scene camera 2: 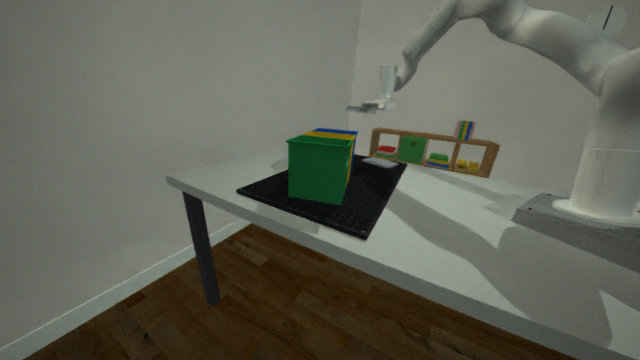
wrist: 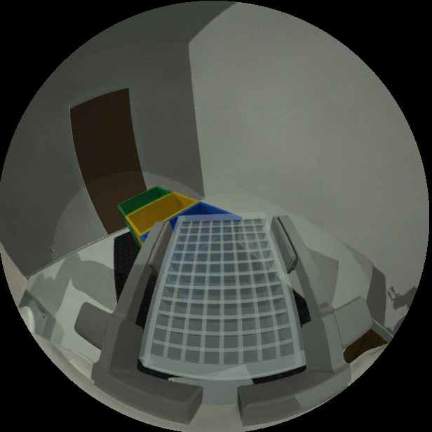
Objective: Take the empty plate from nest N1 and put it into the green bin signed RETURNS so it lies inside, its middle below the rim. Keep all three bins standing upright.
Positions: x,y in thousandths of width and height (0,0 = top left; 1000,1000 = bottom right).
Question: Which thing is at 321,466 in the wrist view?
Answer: A green bin.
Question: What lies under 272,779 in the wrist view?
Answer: The gripper.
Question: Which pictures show the green bin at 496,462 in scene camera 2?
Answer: Scene camera 2 and the wrist view: all of them.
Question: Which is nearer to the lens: the clear gridded plate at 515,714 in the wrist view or the yellow bin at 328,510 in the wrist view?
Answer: The clear gridded plate.
